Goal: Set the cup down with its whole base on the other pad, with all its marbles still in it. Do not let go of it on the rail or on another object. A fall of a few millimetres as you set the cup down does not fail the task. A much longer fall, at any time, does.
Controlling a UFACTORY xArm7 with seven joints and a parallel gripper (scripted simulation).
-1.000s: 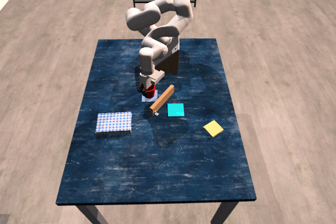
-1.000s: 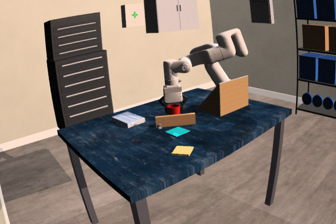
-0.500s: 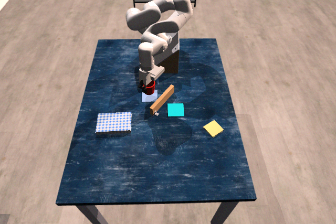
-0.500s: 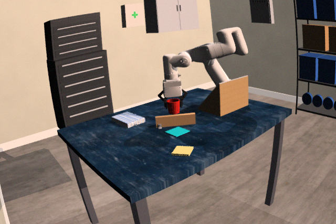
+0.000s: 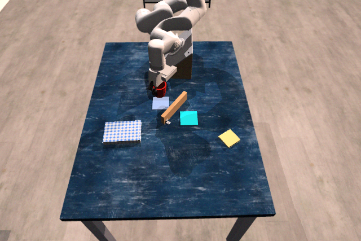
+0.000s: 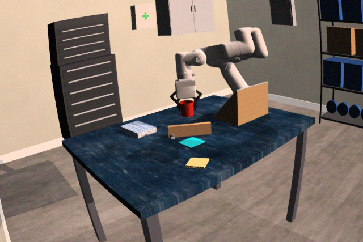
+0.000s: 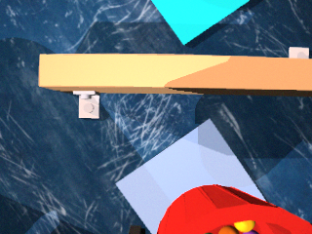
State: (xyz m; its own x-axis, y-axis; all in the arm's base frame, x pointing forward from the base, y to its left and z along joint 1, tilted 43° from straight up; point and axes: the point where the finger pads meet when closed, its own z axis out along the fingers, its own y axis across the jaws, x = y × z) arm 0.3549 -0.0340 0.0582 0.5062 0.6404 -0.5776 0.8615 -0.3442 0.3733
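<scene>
Now: hand 50 mm short of the wooden rail, 80 mm to the right of it and 100 mm above it. From my hand the other things lie so: red cup: 20 mm below; then pale blue pad: 130 mm below; then yellow marble: 20 mm ahead, 30 mm below.
</scene>
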